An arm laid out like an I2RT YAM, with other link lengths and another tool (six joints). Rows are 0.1 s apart.
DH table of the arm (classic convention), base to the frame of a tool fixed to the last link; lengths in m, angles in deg. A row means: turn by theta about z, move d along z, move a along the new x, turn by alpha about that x. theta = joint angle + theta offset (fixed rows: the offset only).
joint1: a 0.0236, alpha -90, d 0.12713, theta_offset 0
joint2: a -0.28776, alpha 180, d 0, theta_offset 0
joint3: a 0.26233, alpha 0, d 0, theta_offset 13.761
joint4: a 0.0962, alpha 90, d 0.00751, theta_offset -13.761
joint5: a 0, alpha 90, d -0.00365, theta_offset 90
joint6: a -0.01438, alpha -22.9, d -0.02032, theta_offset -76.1
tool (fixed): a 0, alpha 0, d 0.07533, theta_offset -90
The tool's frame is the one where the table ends.
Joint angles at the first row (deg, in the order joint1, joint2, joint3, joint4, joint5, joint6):
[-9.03, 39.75, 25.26, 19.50, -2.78, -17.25]
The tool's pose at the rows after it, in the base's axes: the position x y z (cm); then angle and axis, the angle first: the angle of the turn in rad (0 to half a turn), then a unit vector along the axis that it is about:
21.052 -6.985 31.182 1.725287 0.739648 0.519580 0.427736
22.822 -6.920 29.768 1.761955 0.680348 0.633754 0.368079
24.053 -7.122 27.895 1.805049 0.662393 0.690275 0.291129
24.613 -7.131 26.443 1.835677 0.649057 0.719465 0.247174
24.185 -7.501 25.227 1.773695 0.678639 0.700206 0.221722
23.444 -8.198 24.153 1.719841 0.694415 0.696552 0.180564
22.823 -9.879 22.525 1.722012 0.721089 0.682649 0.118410
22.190 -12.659 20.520 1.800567 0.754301 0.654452 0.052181
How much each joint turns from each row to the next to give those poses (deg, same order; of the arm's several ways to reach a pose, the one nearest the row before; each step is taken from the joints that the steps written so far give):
[-0.02, 2.20, 2.70, -5.79, -0.54, -5.81]
[0.13, 4.98, 1.76, -5.36, -4.39, -8.95]
[0.38, 4.83, 0.97, -4.03, 1.59, -5.15]
[0.45, 2.75, -0.19, -1.58, 1.34, -2.74]
[-0.01, 0.27, -3.95, 6.36, 4.82, 0.31]
[-1.17, -0.07, -3.29, 4.00, 3.52, -2.02]
[-3.77, 2.25, -2.05, 2.17, 2.02, -0.93]
[-6.71, 4.66, 0.14, -0.94, -0.73, 0.61]

